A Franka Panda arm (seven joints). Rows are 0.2 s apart.
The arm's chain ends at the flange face. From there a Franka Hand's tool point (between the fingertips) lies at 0.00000 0.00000 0.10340 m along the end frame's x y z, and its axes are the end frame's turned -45 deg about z.
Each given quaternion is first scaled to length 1.
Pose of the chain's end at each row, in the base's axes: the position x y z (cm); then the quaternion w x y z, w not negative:
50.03, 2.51, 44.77, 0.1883, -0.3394, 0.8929, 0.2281
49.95, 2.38, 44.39, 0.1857, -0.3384, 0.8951, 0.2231
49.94, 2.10, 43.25, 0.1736, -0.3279, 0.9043, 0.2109
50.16, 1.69, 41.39, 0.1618, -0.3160, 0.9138, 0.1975
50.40, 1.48, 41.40, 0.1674, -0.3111, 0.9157, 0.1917
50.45, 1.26, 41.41, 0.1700, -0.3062, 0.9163, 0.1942
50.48, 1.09, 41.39, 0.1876, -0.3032, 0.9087, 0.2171
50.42, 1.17, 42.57, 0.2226, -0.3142, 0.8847, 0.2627
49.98, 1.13, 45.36, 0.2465, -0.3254, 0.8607, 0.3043
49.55, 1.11, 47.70, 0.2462, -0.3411, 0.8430, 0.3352
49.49, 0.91, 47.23, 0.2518, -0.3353, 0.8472, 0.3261
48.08, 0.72, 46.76, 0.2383, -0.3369, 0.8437, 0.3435
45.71, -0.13, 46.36, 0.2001, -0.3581, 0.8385, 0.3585
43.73, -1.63, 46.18, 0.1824, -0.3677, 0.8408, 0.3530
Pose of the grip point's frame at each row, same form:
51.91, 8.04, 36.24, 0.2613, -0.6553, 0.6951, 0.1387
51.83, 7.81, 35.79, 0.2569, -0.6552, 0.6975, 0.1351
51.76, 7.22, 34.45, 0.2411, -0.6490, 0.7100, 0.1284
51.93, 6.48, 32.40, 0.2251, -0.6416, 0.7233, 0.1205
52.34, 6.19, 32.40, 0.2280, -0.6378, 0.7269, 0.1130
52.44, 6.02, 32.45, 0.2314, -0.6336, 0.7294, 0.1144
52.64, 6.35, 32.75, 0.2564, -0.6279, 0.7235, 0.1288
52.79, 7.42, 34.68, 0.3062, -0.6288, 0.6971, 0.1575
52.32, 8.20, 38.19, 0.3442, -0.6300, 0.6706, 0.1868
51.48, 8.69, 40.94, 0.3557, -0.6377, 0.6483, 0.2155
51.64, 8.37, 40.40, 0.3574, -0.6340, 0.6544, 0.2049
49.84, 8.37, 40.03, 0.3516, -0.6341, 0.6505, 0.2261
46.52, 7.57, 39.51, 0.3221, -0.6518, 0.6377, 0.2547
44.22, 5.89, 39.10, 0.3036, -0.6615, 0.6361, 0.2563

